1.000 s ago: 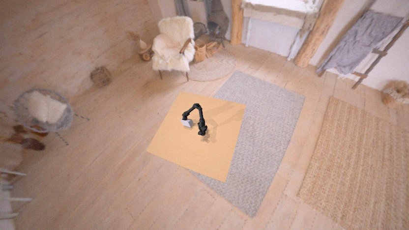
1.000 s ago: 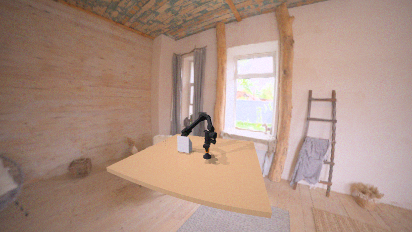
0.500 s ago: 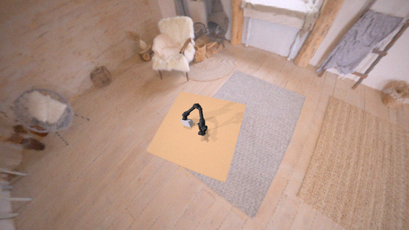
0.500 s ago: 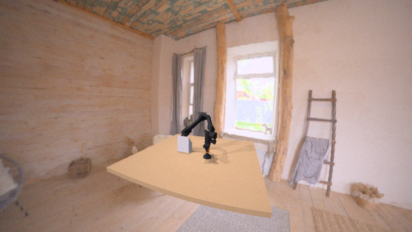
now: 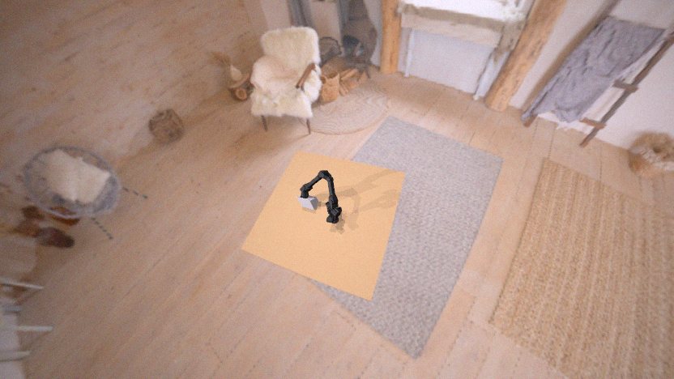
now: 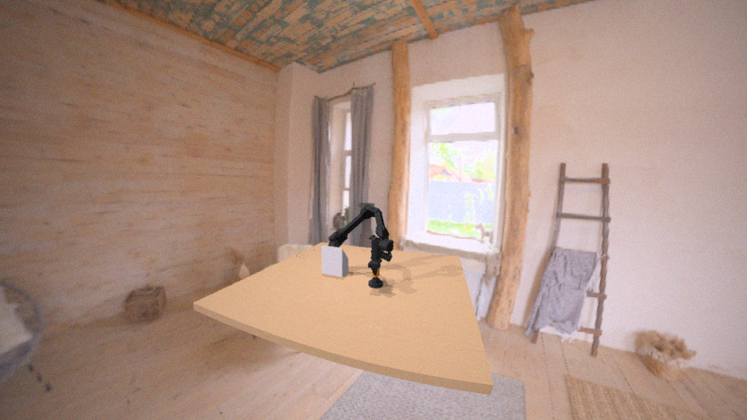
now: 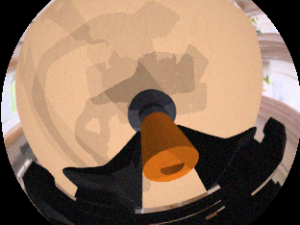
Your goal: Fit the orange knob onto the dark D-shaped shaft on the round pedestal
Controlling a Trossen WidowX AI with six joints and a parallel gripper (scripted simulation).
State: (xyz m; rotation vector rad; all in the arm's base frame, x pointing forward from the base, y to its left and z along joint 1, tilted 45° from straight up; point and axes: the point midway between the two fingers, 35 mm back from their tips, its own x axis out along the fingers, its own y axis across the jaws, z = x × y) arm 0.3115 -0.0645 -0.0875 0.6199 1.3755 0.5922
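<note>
The orange knob lies 2 cm above my gripper tip. Also, from my gripper tip: dark round pedestal (4 cm below).
</note>
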